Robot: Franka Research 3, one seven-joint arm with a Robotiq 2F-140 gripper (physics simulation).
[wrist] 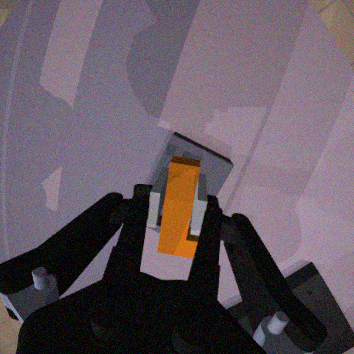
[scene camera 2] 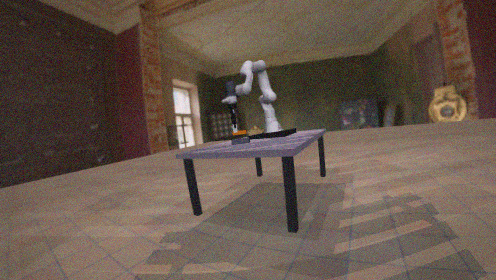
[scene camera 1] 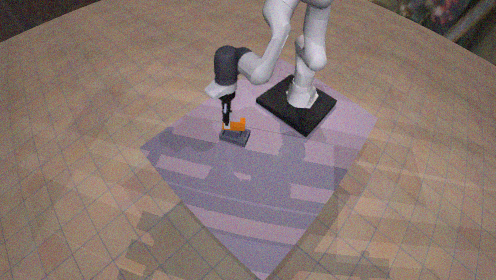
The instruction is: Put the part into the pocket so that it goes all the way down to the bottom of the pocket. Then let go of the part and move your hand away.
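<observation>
The orange part [scene camera 1: 238,126] [scene camera 2: 240,133] [wrist: 181,200] is a bar with a raised end. It is between the fingers, over the dark grey block that has the pocket [scene camera 1: 234,140] [scene camera 2: 241,141] [wrist: 216,162]. In both scene views it shows above the block's top, not down inside it. In the wrist view its long axis is turned relative to the block's edges, and it covers most of the pocket. My gripper [scene camera 1: 226,125] [scene camera 2: 235,129] [wrist: 181,183] is shut on the part near its middle and points down. Whether the part's underside touches the block is hidden.
The block lies on the purple table [scene camera 1: 260,200] [scene camera 2: 225,154] [wrist: 110,140]. The arm's black base plate [scene camera 1: 306,129] [scene camera 2: 286,133] [wrist: 320,295] stands on the table to the right of the block in the scene views. Light and shadow patches cross the table top.
</observation>
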